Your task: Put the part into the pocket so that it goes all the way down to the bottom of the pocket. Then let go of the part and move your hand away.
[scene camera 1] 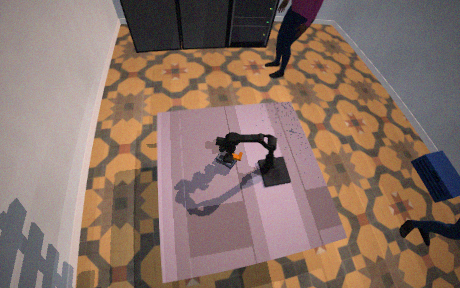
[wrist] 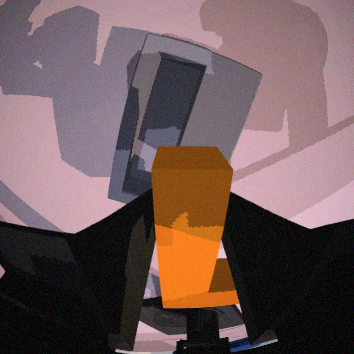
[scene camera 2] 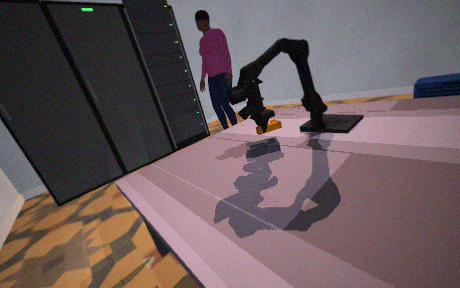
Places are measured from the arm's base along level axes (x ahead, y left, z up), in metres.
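Where they show: gripper, fingertip midpoint: (scene camera 1: 230, 155) (wrist: 186, 195) (scene camera 2: 263, 131); arm's base, link origin: (scene camera 1: 268, 165) (wrist: 202, 312) (scene camera 2: 316, 122).
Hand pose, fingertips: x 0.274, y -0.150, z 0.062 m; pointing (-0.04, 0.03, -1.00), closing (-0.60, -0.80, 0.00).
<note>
Things, the pixels of their centre, and the offset from my fingertips. "pt": a spot on its surface instead. Level surfaces: height alone.
- orange part, body centre: (wrist: 210, 245) (scene camera 2: 267, 126) (scene camera 1: 234, 154) dx -0.032, dy +0.006, dz +0.009 m
- grey block, body centre: (wrist: 177, 133) (scene camera 2: 262, 146) (scene camera 1: 226, 159) dx +0.017, dy -0.009, dz -0.068 m
- long dark pocket, surface spot: (wrist: 172, 100) pt dx +0.041, dy -0.022, dz -0.081 m
- pale pink table, surface height: dz -0.086 m
The orange part (scene camera 1: 238, 156) (scene camera 2: 270, 127) (wrist: 187, 255) is held in my gripper (scene camera 1: 229, 158) (scene camera 2: 265, 128) (wrist: 186, 195), which is shut on it. The grey block (scene camera 2: 263, 149) (wrist: 225, 100) lies on the table and has a long dark pocket (wrist: 172, 100) in its top. In scene camera 2 the part is above the table, apart from the block and on its arm-base side. In the wrist view the part's far end covers the block's near edge. The pocket extends beyond it, its long side turned at an angle to the part. The pocket's near right corner is hidden.
The pale pink table (scene camera 1: 210, 240) (scene camera 2: 400, 200) carries the arm's black base plate (scene camera 1: 276, 175) (scene camera 2: 340, 124), near the block. Shadows of the arm fall across the block and table. Black cabinets (scene camera 1: 205, 25) (scene camera 2: 95, 90), a person (scene camera 1: 287, 40) (scene camera 2: 216, 55) and a blue box (scene camera 1: 437, 175) (scene camera 2: 437, 86) stand beyond the table.
</note>
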